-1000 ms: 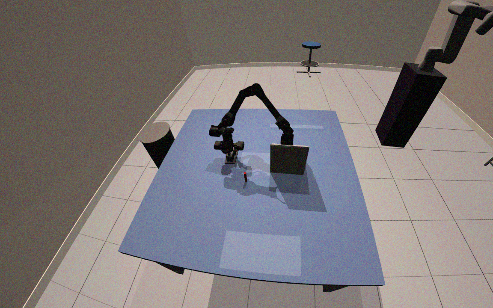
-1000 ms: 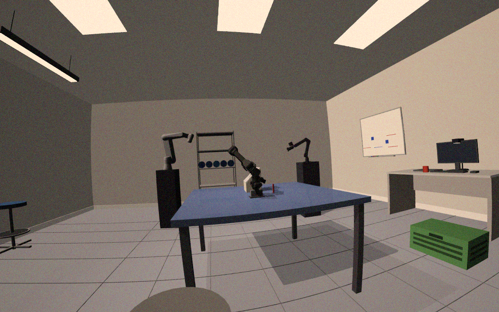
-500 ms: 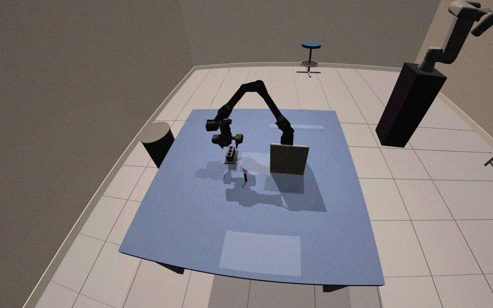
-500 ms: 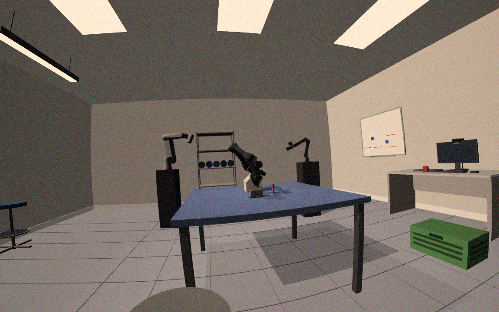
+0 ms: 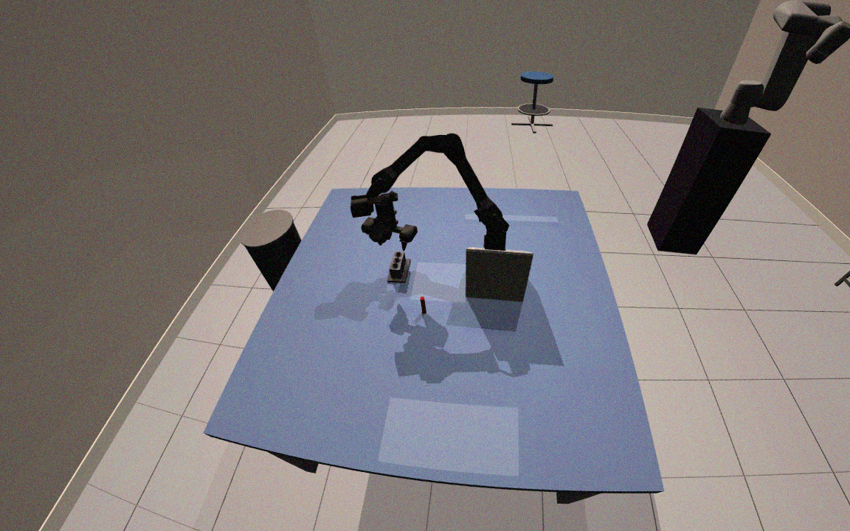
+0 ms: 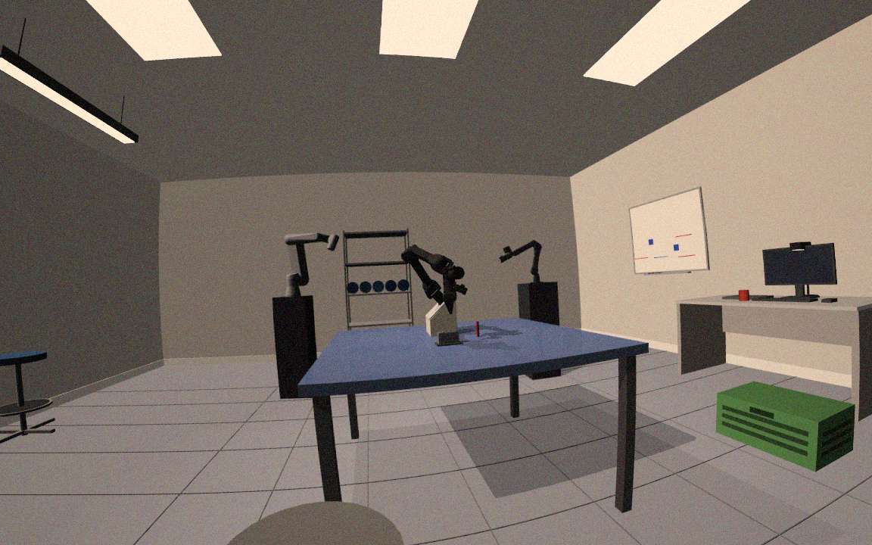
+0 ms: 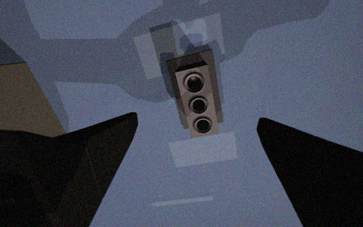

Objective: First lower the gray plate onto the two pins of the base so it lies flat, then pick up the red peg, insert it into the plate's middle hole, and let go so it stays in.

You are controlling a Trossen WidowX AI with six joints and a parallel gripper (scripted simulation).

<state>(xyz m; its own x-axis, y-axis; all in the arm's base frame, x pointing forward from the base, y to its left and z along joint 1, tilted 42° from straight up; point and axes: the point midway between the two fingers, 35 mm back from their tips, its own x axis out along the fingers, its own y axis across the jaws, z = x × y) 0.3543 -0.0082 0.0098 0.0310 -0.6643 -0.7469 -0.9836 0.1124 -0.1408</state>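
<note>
Right now the red peg is 16 cm to the left of my gripper tip, 14 cm behind it and 10 cm below it. The rest, counted from my gripper tip: base (14 cm below, 2 cm to the right); gray plate (10 cm below, 2 cm to the right).
</note>
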